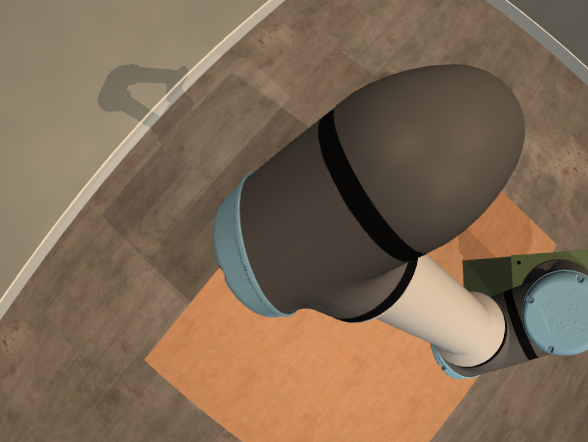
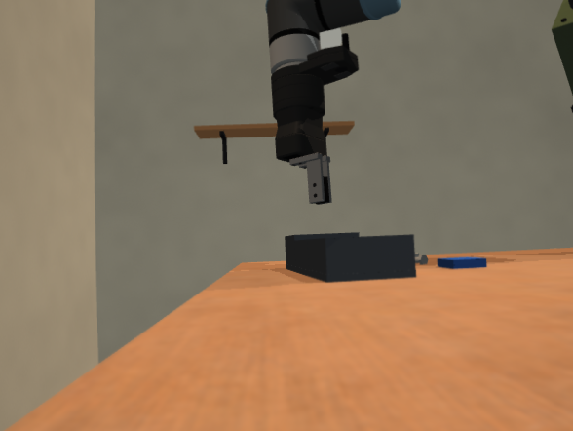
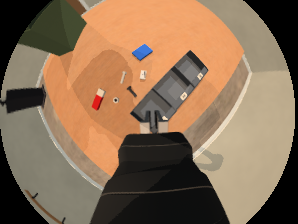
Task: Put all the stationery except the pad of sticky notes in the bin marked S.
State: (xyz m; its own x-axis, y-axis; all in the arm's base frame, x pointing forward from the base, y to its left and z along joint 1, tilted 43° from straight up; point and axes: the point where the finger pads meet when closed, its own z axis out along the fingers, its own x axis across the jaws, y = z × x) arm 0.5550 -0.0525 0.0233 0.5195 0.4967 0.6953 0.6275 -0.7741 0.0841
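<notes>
My hand is 90 mm to the right of the dark bin and 80 mm above it. From my hand the other things lie so: nut: 100 mm below, 90 mm behind, 50 mm to the right; then black screw: 100 mm below, 80 mm behind; then white clip-like piece: 100 mm below, 90 mm behind, 60 mm to the left.
</notes>
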